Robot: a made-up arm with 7 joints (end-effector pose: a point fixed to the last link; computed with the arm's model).
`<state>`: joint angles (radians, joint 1 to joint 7).
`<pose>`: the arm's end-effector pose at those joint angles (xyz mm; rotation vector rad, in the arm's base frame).
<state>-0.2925 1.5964 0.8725 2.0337 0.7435 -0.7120 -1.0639</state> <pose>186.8 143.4 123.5 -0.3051 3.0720 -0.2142</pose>
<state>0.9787 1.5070 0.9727 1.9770 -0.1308 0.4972 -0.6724</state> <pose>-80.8 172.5 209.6 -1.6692 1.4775 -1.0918</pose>
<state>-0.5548 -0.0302 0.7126 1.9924 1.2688 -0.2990 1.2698</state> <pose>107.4 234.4 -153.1 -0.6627 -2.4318 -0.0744</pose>
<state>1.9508 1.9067 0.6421 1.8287 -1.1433 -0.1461 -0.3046</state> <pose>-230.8 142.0 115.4 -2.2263 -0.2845 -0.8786</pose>
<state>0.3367 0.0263 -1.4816 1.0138 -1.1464 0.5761 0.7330</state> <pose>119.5 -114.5 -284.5 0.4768 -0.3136 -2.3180</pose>
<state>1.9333 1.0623 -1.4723 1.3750 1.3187 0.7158 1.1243</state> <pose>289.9 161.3 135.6 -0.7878 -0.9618 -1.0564</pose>
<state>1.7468 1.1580 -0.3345 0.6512 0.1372 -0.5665 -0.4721</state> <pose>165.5 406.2 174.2 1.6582 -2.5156 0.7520</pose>
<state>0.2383 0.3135 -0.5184 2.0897 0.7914 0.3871 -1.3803</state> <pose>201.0 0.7 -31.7 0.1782 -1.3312 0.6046</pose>
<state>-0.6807 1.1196 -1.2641 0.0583 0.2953 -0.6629 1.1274</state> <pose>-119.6 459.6 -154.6 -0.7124 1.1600 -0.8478</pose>
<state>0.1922 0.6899 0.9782 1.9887 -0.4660 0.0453 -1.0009</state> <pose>112.1 278.1 89.3 -2.1865 1.7011 -0.9326</pose>
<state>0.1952 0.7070 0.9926 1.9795 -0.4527 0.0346 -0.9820</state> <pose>109.0 280.3 92.4 -2.1805 1.7119 -0.9196</pose>
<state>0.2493 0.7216 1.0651 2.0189 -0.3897 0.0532 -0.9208</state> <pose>85.0 277.1 106.6 -2.1017 1.7015 -1.0014</pose>
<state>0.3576 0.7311 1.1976 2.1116 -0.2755 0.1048 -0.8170</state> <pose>37.6 264.6 121.7 -1.9336 1.6747 -1.1467</pose>
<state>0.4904 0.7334 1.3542 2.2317 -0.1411 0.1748 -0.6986</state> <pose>-16.9 242.8 121.4 -1.7249 1.6417 -1.2634</pose>
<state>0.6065 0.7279 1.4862 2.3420 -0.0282 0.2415 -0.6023</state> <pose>-56.2 219.1 107.4 -1.5584 1.6083 -1.3169</pose>
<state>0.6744 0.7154 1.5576 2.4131 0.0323 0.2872 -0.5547</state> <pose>-73.2 203.4 95.0 -1.4733 1.5832 -1.3407</pose>
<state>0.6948 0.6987 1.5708 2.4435 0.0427 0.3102 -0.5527</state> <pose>-75.6 197.8 90.7 -1.4497 1.5699 -1.3648</pose>
